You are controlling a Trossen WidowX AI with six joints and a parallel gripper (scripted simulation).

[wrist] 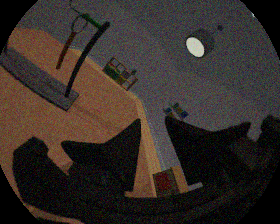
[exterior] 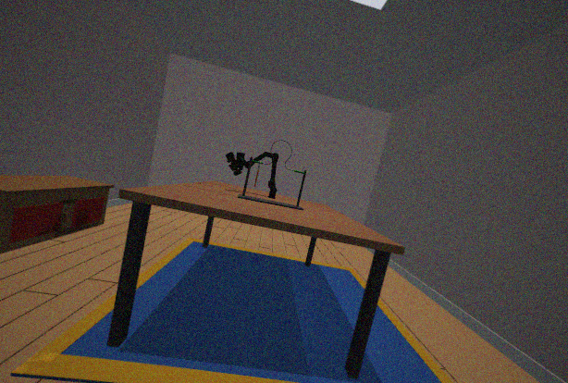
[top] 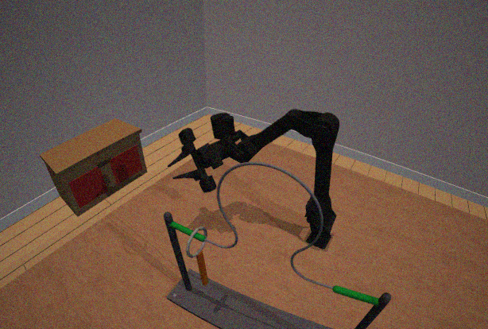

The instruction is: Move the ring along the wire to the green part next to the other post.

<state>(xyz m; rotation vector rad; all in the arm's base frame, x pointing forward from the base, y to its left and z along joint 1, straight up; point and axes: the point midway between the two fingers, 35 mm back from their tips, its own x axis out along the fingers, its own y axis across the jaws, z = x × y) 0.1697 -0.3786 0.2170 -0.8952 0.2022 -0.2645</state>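
Now: gripper tip 250 mm to the right of the ring with orange handle, 150 mm short of it and 20 mm above it.
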